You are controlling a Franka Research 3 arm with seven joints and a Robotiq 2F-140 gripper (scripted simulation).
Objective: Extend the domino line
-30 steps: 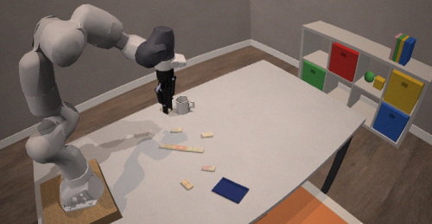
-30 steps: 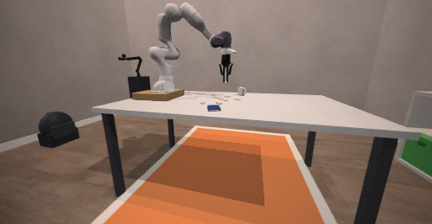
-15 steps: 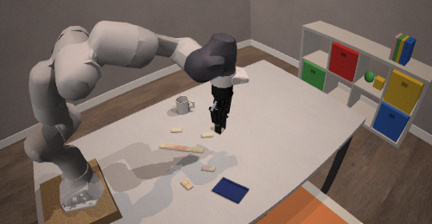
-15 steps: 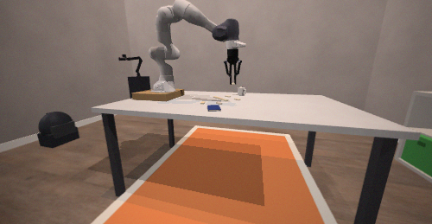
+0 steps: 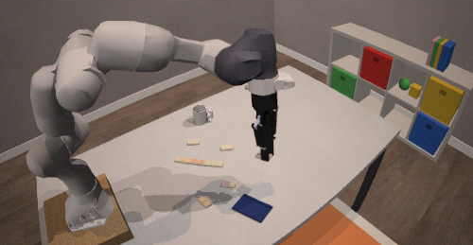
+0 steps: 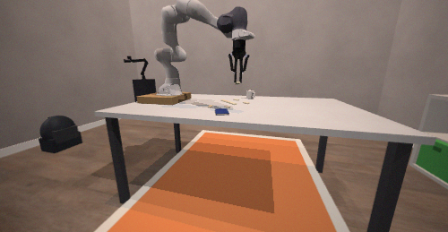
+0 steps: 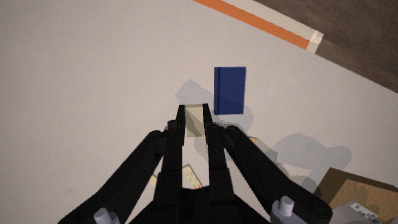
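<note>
Now: the blue book 210 mm below my hand, 90 mm behind it and 50 mm to the right of it. Also, from my hand: cream domino: 290 mm to the left, 210 mm below, 10 mm ahead; white mug: 540 mm to the left, 190 mm below, 10 mm ahead.
</note>
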